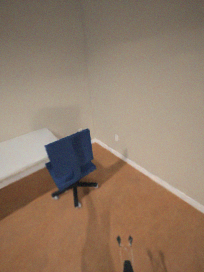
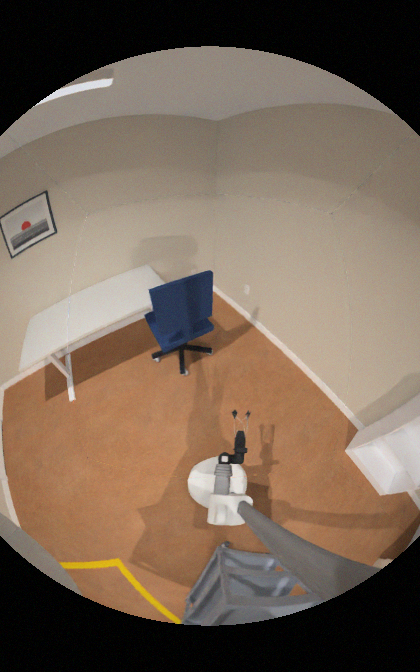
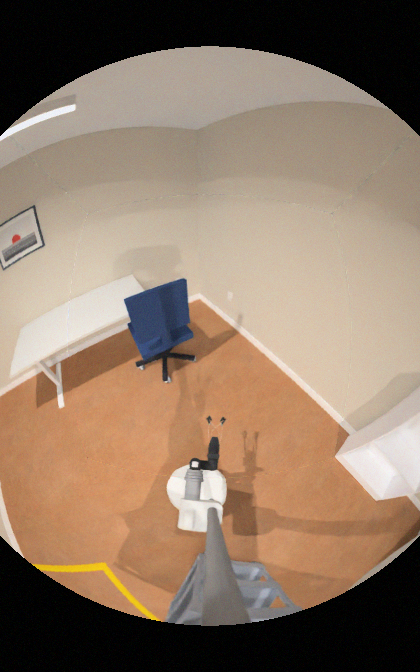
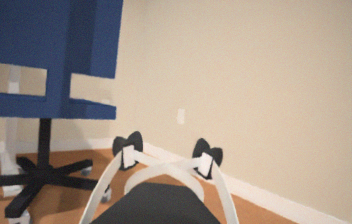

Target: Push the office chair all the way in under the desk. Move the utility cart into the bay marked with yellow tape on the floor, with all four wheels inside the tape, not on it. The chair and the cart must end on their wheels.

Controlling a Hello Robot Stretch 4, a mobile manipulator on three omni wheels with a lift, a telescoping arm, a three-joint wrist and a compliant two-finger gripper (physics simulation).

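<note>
The blue office chair stands upright on its black wheeled base at the right end of the white desk, its back towards me. How far its seat reaches under the top is hidden. My gripper is open and empty, short of the chair and to its right. The grey utility cart shows in part at the bottom, behind my base. Yellow tape shows in part at the lower left.
A white shelf unit stands at the right wall. The room corner is behind the chair, and the right wall's white baseboard runs towards the shelf unit. My mast hides part of the cart.
</note>
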